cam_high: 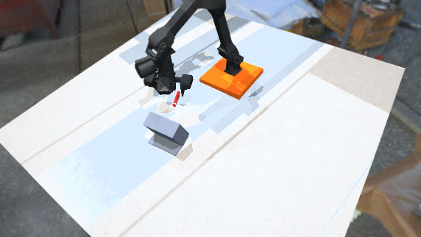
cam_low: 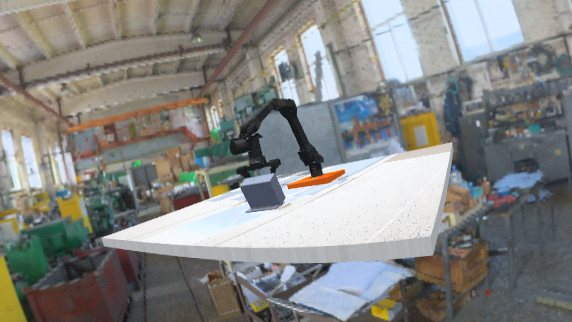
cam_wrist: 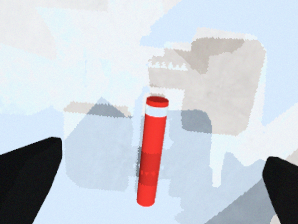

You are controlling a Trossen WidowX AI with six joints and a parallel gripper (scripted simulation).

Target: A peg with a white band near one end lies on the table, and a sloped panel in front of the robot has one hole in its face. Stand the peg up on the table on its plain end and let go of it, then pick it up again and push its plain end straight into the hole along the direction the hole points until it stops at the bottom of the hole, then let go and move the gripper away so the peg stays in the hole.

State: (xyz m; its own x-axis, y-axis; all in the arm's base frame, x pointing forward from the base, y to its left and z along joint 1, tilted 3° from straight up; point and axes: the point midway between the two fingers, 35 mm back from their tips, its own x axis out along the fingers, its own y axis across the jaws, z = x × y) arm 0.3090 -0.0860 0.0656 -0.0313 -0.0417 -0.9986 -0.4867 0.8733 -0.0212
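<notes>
Now: gripper tip 5 cm above the red peg and 1 cm past it. Also, from my gripper tip: panel (14 cm ahead, 11 cm to the left).
</notes>
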